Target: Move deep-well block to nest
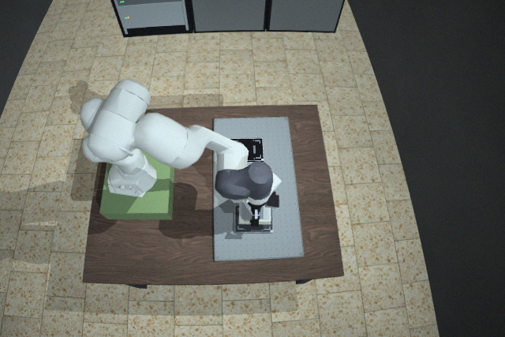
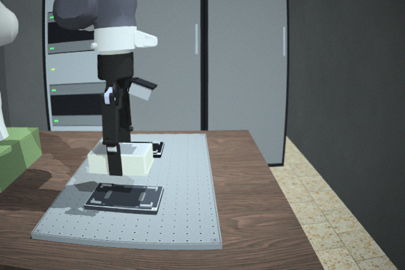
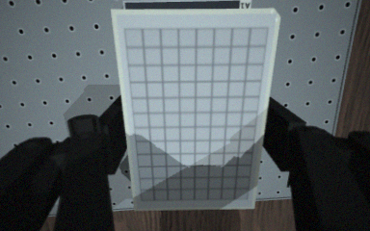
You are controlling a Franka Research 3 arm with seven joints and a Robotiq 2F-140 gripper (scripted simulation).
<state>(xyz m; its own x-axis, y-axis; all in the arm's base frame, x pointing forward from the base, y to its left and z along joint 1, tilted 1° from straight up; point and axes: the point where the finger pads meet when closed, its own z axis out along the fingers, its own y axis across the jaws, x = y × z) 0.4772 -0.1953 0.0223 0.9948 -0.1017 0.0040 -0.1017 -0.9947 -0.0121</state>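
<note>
My gripper is now 100 mm above the plate nest N2. Round my hand: A1 mark: 280 mm to the left, 100 mm below, 70 mm ahead; then cream 96-well deep-well block: 10 mm below; then plate nest N1: 340 mm to the left, 100 mm below, 10 mm behind.
</note>
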